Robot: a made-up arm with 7 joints.
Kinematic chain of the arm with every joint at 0, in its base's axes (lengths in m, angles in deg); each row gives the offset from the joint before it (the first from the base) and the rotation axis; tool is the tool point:
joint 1: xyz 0 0 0.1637 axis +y
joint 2: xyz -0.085 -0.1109 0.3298 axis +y
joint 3: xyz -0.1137 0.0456 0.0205 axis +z
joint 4: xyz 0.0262 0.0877 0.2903 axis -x
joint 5: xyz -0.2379 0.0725 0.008 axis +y
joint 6: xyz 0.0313 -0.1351 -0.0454 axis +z
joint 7: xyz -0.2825 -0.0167 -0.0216 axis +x
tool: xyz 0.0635 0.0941 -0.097
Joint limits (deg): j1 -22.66..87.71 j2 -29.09..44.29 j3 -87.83..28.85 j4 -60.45..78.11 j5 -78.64..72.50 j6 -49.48..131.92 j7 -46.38..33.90
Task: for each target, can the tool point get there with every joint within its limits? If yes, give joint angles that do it. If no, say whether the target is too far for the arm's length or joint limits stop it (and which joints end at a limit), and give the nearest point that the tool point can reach.
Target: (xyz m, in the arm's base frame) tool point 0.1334 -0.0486 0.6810
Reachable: yes | joints 74.12 -14.07 11.09 -19.40 -33.91 21.20 -22.65
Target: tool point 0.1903 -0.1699 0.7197
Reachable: yes | joints 57.21 -15.29 -52.98 -28.93 -65.76 115.27 -27.51
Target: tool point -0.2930 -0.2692 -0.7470
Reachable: no: joint limits stop it (at a limit: joint 1, joint 2, joint 3, joint 4, joint 5, joint 7) | nearest point -0.5067 -0.1395 0.0500 | short by 0.835 m
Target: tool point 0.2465 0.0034 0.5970
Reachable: yes | joints 74.36 -22.86 -50.33 47.28 -61.64 -14.23 -13.08
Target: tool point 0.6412 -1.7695 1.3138
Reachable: no: too far | nearest point 0.4284 -0.4261 0.9322 | short by 1.413 m
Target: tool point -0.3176 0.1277 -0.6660
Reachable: no: joint limits stop it (at a limit: joint 1, joint 2, joint 4, joint 5, joint 7) | nearest point -0.5067 0.0227 0.0514 | short by 0.749 m
